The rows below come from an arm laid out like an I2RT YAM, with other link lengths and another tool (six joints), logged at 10 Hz.
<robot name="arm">
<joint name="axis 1" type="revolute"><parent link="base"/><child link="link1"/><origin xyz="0 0 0.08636"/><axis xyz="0 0 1"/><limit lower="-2.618" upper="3.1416"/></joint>
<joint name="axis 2" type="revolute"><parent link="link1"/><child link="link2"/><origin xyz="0.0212 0.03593 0.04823"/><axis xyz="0 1 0"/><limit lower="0" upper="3.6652"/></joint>
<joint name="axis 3" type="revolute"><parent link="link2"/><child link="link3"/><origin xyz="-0.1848 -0.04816 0"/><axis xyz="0 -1 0"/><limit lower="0" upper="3.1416"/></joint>
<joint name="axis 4" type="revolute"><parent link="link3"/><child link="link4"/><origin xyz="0.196 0.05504 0.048"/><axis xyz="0 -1 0"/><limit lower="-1.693" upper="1.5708"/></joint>
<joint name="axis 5" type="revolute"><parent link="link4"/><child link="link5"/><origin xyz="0.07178 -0.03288 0.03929"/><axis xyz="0 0 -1"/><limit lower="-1.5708" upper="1.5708"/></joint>
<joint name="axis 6" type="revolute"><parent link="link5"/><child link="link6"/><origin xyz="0.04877 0 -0.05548"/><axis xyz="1 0 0"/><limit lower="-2.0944" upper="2.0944"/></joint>
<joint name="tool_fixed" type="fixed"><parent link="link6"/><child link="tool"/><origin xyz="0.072 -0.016 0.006" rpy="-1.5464 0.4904 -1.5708"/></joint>
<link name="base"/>
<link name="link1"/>
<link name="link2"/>
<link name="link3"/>
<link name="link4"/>
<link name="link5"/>
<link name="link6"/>
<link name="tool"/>
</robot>
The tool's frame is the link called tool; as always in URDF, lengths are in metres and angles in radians.
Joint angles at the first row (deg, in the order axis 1, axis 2, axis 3, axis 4, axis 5, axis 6):
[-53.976 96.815 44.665 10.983 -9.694 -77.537]
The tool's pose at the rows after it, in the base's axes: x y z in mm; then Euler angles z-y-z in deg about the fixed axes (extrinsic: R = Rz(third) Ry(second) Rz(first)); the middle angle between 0 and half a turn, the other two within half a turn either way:
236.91 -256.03 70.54 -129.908 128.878 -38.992
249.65 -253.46 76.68 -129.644 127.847 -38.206
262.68 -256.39 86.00 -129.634 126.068 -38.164
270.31 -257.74 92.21 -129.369 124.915 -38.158
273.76 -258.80 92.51 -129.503 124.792 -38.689
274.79 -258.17 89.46 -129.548 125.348 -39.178
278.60 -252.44 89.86 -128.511 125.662 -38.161
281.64 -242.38 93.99 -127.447 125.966 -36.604
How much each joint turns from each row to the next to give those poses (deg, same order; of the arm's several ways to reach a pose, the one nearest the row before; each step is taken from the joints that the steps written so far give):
[1.531 -0.021 0.414 0.133 0.307 0.830]
[2.294 0.500 1.770 -0.090 1.005 1.421]
[1.684 1.139 2.888 0.175 1.072 1.312]
[1.005 0.525 1.660 0.089 0.677 1.026]
[0.589 0.808 0.917 0.087 0.895 0.546]
[0.459 0.656 0.241 -0.088 0.808 0.459]
[1.093 -0.371 0.001 -0.700 0.067 1.050]
[1.444 -1.990 -0.635 -1.683 -0.087 0.963]

